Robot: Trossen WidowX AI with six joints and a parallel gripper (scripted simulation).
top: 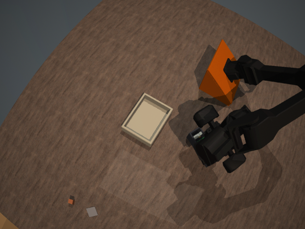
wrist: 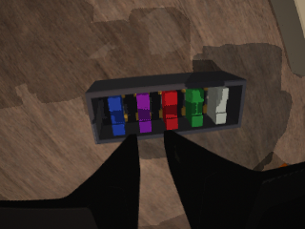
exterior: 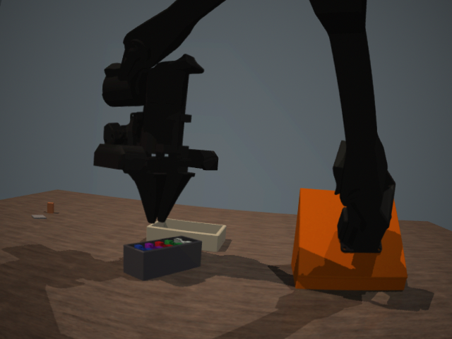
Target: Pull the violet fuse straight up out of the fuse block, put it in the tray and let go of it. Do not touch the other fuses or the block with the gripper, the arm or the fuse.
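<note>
Right now my gripper tip is 5 cm above the violet fuse. From my gripper tip the other things lie so: tray 21 cm to the right, 7 cm below, 1 cm behind; orange cube 35 cm ahead, 28 cm to the right, 6 cm below.
</note>
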